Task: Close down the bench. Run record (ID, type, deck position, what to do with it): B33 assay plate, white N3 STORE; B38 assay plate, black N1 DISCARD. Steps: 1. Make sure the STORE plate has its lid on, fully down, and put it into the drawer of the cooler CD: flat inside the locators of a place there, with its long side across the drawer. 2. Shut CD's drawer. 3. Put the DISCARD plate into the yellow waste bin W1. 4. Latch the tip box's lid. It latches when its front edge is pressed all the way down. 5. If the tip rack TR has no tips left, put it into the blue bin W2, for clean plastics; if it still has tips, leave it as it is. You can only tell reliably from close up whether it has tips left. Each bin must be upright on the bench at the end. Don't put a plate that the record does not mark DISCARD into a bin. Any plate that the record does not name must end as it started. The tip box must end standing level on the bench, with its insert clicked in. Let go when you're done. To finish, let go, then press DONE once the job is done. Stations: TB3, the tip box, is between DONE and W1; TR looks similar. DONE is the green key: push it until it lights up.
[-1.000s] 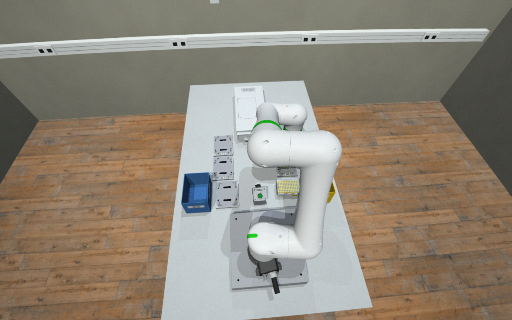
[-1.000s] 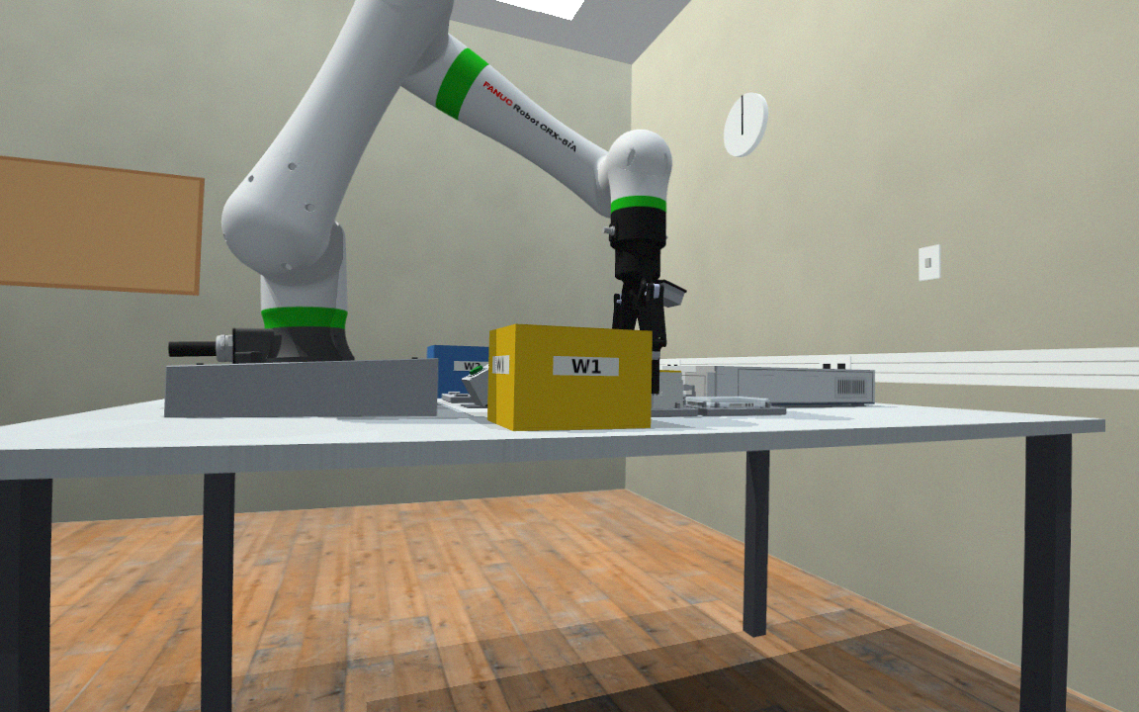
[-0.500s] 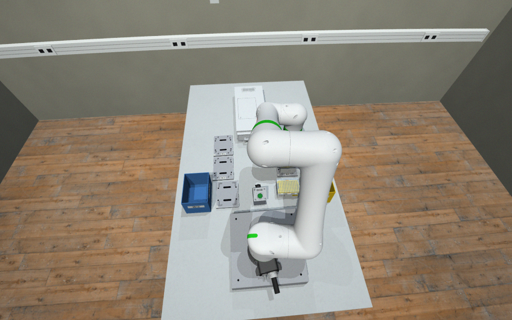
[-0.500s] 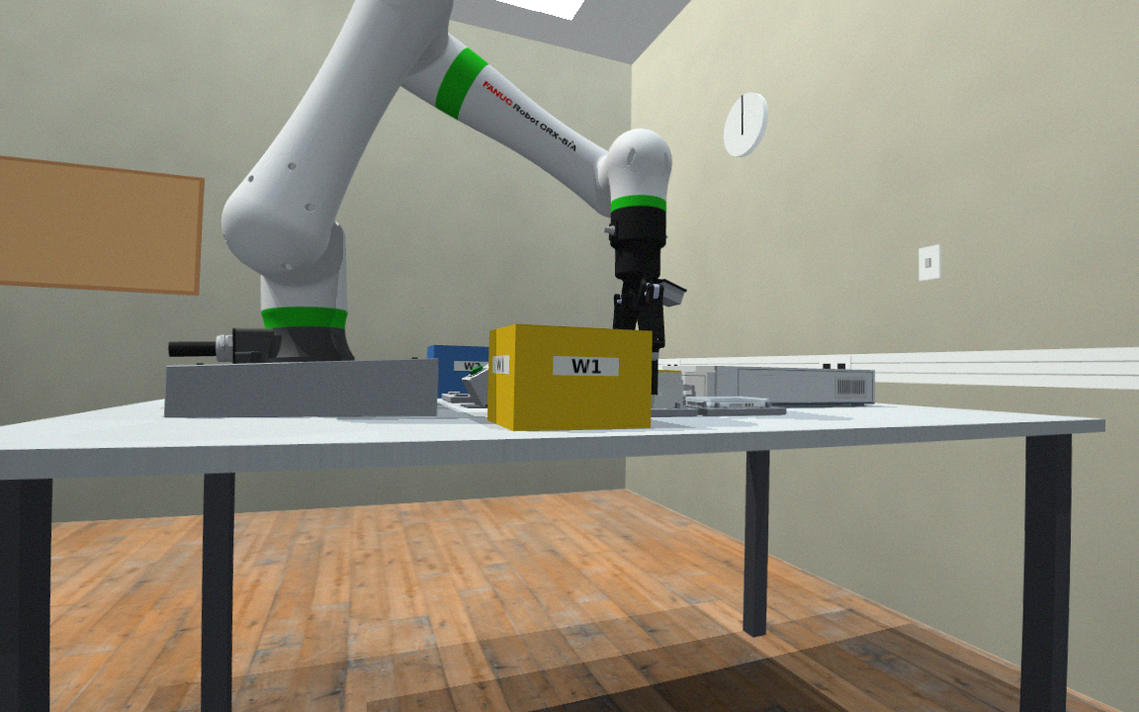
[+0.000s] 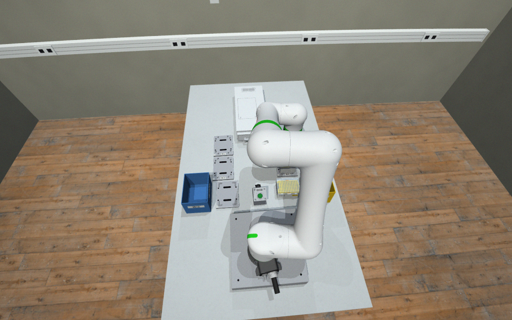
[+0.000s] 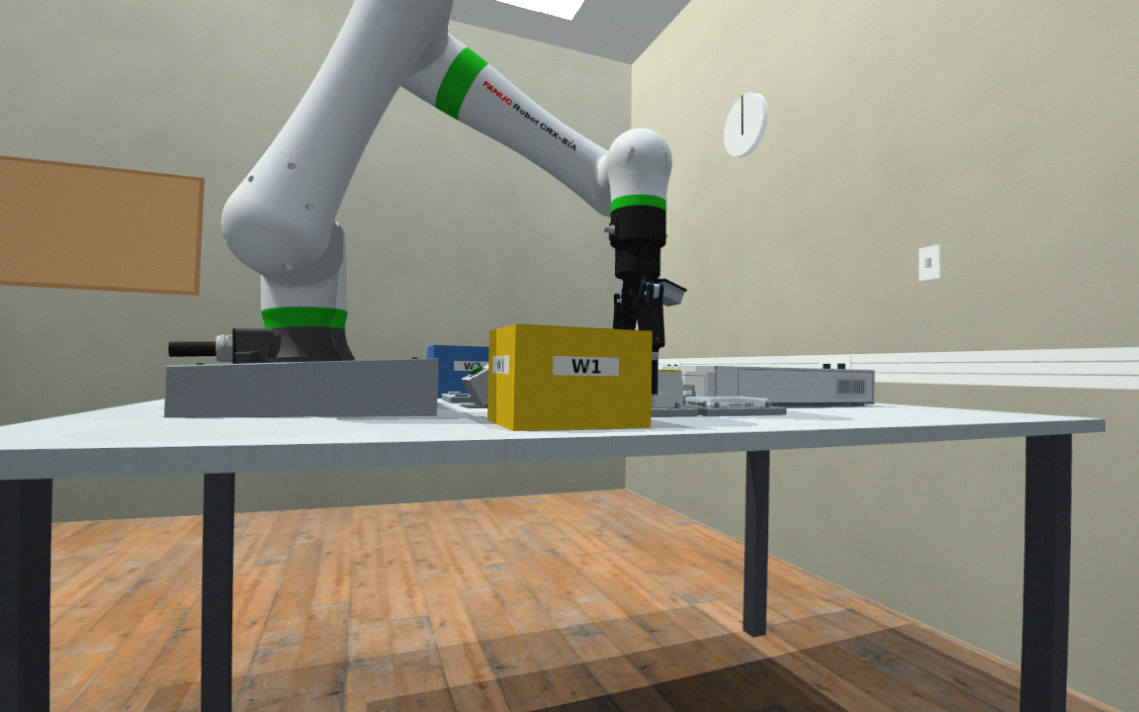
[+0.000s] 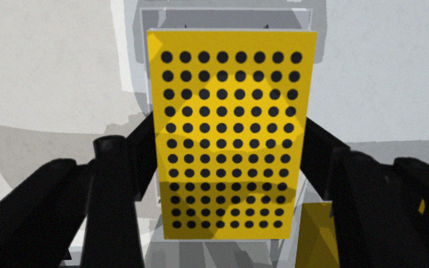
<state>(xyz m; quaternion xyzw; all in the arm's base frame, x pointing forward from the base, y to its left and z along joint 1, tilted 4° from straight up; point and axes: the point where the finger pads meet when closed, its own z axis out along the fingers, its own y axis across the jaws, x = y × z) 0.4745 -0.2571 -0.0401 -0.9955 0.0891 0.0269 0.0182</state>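
My gripper is now 10 mm past the tip rack TR and 10 mm above it. Also, from my hand: nest N4 (50 mm below); then N2 label (110 mm ahead, 50 mm below, 20 mm to the right); then N4 nest label (70 mm behind, 50 mm below, 10 mm to the left).
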